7 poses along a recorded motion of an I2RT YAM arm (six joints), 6.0 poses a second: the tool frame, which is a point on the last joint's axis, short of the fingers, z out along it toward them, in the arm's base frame.
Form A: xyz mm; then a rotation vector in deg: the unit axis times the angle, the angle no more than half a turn.
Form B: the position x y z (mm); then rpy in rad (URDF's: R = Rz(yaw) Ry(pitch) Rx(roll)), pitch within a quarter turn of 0, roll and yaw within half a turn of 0. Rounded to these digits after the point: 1 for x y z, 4 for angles.
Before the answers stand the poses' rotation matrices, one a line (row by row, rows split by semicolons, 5 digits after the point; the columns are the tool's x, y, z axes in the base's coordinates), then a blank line. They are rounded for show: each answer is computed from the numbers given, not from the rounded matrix.
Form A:
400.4 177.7 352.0 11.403 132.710 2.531
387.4 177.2 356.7 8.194 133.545 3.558
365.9 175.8 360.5 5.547 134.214 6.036
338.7 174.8 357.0 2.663 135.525 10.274
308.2 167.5 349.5 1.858 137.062 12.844
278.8 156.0 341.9 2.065 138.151 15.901
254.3 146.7 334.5 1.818 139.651 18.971
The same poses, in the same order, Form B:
-0.67250 0.12981 0.72863; 0.15750 0.98705 -0.03049; -0.72315 0.09426 -0.68423
-0.68635 0.08422 0.72238; 0.12257 0.99246 0.00074; -0.71687 0.08905 -0.69149
-0.69757 0.03798 0.71551; 0.10206 0.99368 0.04675; -0.70921 0.10563 -0.69704
-0.71795 -0.01899 0.69583; 0.08612 0.98952 0.11587; -0.69074 0.14311 -0.70879
-0.73902 -0.03945 0.67253; 0.08619 0.98455 0.15246; -0.66815 0.17063 -0.72420
-0.75522 -0.04900 0.65364; 0.10078 0.97666 0.18966; -0.64768 0.20911 -0.73266
-0.77625 -0.06210 0.62736; 0.10751 0.96752 0.22880; -0.62119 0.24505 -0.74436

400.4 177.7 352.0 3.0047 0.8083 2.9115
387.4 177.2 356.7 3.0135 0.7993 2.9649
365.9 175.8 360.5 2.9912 0.7884 2.9963
338.7 174.8 357.0 2.9424 0.7625 3.0222
308.2 167.5 349.5 2.9102 0.7317 3.0255
278.8 156.0 341.9 2.8636 0.7045 3.0089
254.3 146.7 334.5 2.8236 0.6703 3.0040

